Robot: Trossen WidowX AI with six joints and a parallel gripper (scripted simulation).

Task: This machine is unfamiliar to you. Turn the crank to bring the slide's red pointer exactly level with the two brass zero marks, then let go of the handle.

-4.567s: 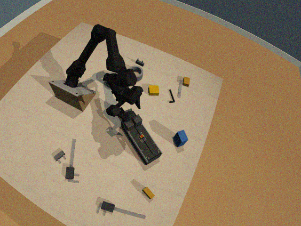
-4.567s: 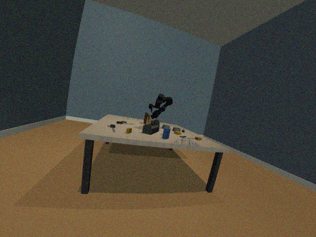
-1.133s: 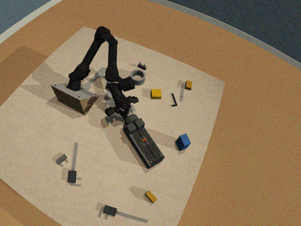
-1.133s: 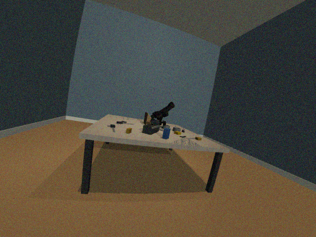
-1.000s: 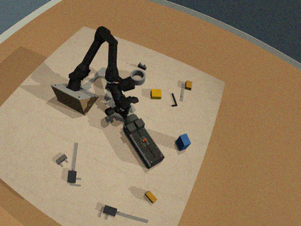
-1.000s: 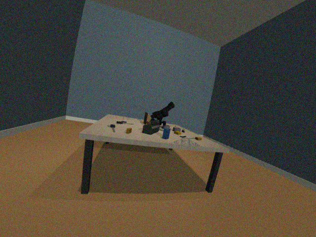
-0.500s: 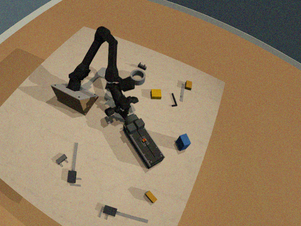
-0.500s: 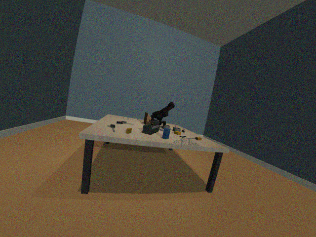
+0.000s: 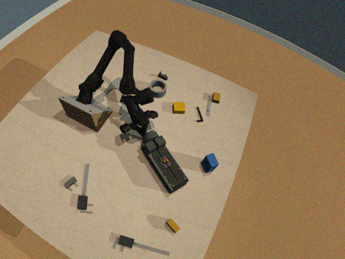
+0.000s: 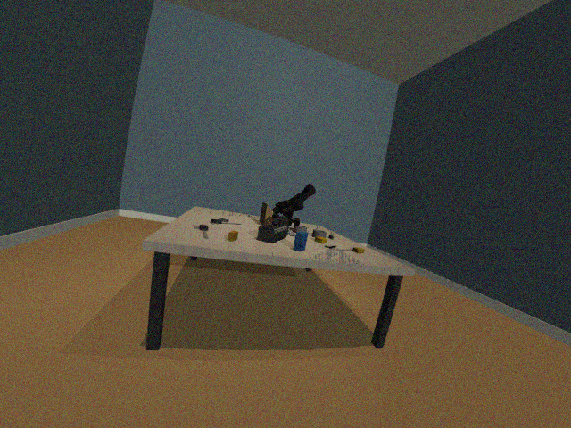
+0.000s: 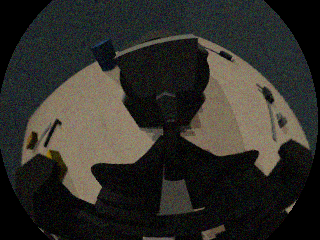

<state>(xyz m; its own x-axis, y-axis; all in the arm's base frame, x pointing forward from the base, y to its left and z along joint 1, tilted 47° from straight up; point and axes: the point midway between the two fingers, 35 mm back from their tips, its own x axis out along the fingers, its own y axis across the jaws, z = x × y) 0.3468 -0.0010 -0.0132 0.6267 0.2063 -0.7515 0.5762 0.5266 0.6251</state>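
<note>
Now: gripper tip 10 mm past the crank handle, 10 mm to the right of it and 20 mm below it. Also, from my gripper tip: yellow block 90 mm ahead, 250 mm to the left, 20 mm below; then red pointer 140 mm ahead, 90 mm to the right, 50 mm above; then black hex key 210 mm ahead, 250 mm to the left, 30 mm below.
</note>
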